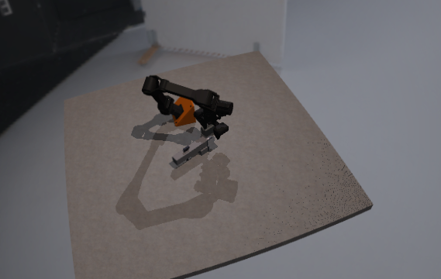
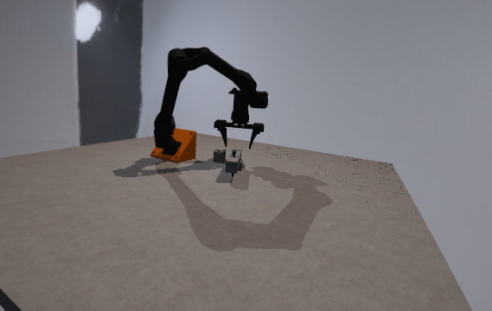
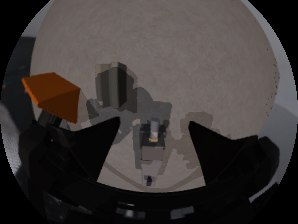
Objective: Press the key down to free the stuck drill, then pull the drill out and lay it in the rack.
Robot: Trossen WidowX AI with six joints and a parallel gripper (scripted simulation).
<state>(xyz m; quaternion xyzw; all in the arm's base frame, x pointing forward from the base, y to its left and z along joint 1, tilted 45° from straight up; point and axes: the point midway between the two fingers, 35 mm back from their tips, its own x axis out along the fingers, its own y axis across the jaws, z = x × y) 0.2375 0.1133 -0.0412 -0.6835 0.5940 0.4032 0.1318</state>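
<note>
My gripper tip is now 30 mm short of the drill, 60 mm to the left of it and 20 mm above it. The rest, counted from my gripper tip: grey rack: 80 mm behind, 10 mm to the left, 50 mm below; then dark upright piece: 60 mm ahead, 140 mm to the right, 10 mm below; then grey holder block: 50 mm ahead, 120 mm to the right, 20 mm below.
</note>
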